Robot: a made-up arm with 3 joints. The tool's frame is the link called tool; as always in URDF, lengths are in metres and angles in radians.
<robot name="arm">
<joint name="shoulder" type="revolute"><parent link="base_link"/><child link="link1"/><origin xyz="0 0 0.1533"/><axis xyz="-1 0 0"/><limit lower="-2.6" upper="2.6" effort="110" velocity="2.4"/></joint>
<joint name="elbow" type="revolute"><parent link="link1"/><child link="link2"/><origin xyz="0.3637 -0.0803 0.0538"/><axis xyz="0 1 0"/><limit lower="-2.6" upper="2.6" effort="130" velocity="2.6"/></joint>
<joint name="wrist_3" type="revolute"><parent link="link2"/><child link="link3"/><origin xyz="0.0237 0.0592 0.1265"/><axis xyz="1 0 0"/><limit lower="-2.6" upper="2.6" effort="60" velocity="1"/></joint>
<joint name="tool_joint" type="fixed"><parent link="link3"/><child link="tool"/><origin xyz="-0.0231 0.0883 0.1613"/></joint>
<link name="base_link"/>
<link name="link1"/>
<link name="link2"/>
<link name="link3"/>
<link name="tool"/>
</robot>
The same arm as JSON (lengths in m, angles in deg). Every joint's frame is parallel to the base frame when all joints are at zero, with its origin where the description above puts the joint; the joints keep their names.
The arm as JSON. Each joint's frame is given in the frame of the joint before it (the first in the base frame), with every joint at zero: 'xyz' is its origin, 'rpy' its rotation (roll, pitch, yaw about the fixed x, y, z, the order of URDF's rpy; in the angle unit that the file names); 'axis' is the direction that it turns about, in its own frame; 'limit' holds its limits. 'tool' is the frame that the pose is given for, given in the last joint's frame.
{"units": {"length": "m", "angle": "deg"}, "joints": [
  {"name": "shoulder", "type": "revolute", "origin": {"xyz": [0.0, 0.0, 0.1533], "rpy": [0.0, 0.0, 0.0]}, "axis": [-1.0, 0.0, 0.0], "limit": {"lower": -148.97, "upper": 148.97}},
  {"name": "elbow", "type": "revolute", "origin": {"xyz": [0.3637, -0.0803, 0.0538], "rpy": [0.0, 0.0, 0.0]}, "axis": [0.0, 1.0, 0.0], "limit": {"lower": -148.97, "upper": 148.97}},
  {"name": "wrist_3", "type": "revolute", "origin": {"xyz": [0.0237, 0.0592, 0.1265], "rpy": [0.0, 0.0, 0.0]}, "axis": [1.0, 0.0, 0.0], "limit": {"lower": -148.97, "upper": 148.97}}
], "tool": {"origin": {"xyz": [-0.0231, 0.0883, 0.1613], "rpy": [0.0, 0.0, 0.0]}}}

